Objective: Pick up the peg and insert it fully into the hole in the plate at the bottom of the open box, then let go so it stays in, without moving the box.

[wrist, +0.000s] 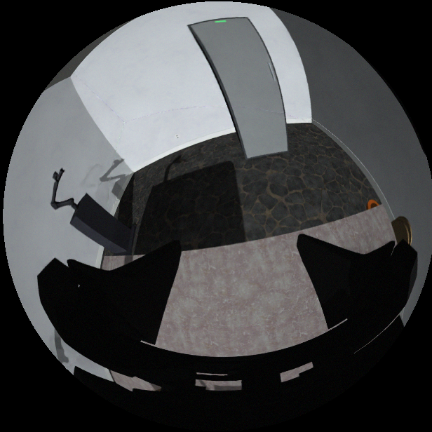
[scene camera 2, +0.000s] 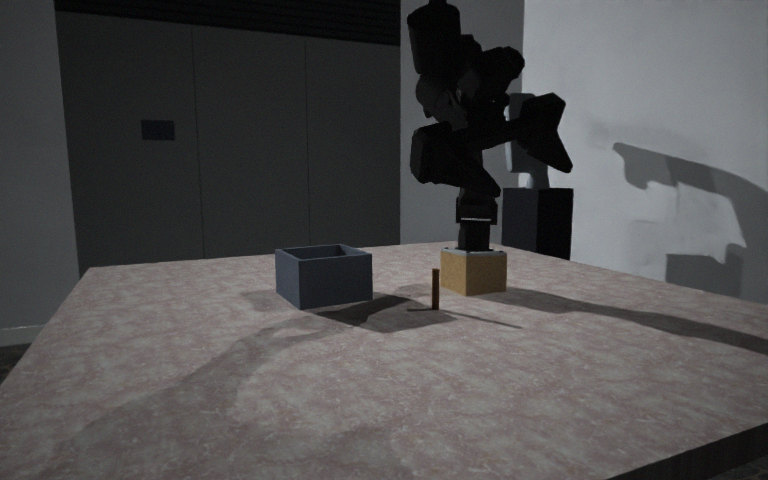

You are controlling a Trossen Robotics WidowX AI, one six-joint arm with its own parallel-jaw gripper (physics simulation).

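Labels:
The wrist view shows the gripper. A blue-grey box appears in scene camera 2 (310, 277), and the gripper can be seen there too. On the gripper, (wrist: 351, 305) and (scene camera 2: 451, 163) are the same spot.

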